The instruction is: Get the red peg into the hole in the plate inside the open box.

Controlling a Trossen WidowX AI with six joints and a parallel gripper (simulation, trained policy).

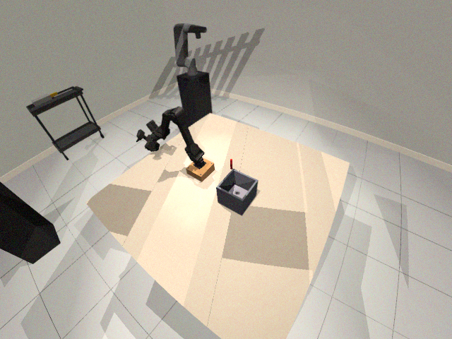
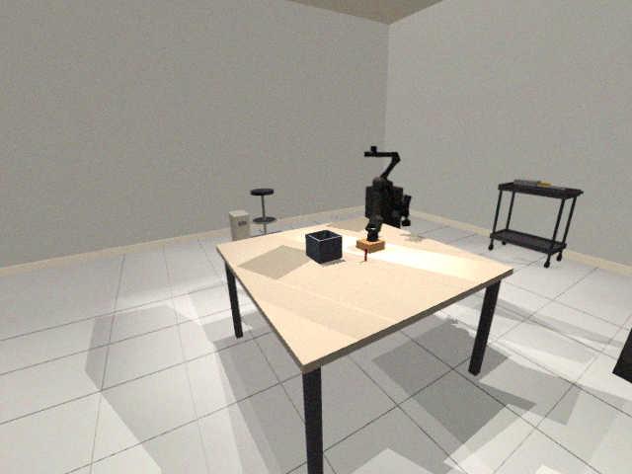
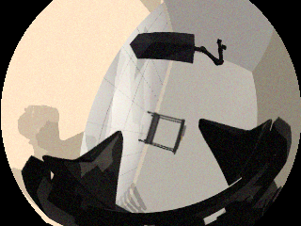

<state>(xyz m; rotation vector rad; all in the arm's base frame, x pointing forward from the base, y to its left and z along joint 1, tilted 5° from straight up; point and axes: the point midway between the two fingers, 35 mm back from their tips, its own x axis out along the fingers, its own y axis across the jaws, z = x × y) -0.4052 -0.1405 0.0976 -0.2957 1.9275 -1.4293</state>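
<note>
The red peg is 580 mm ahead of my gripper tip, 300 mm to the left of it and 80 mm below it.
</note>
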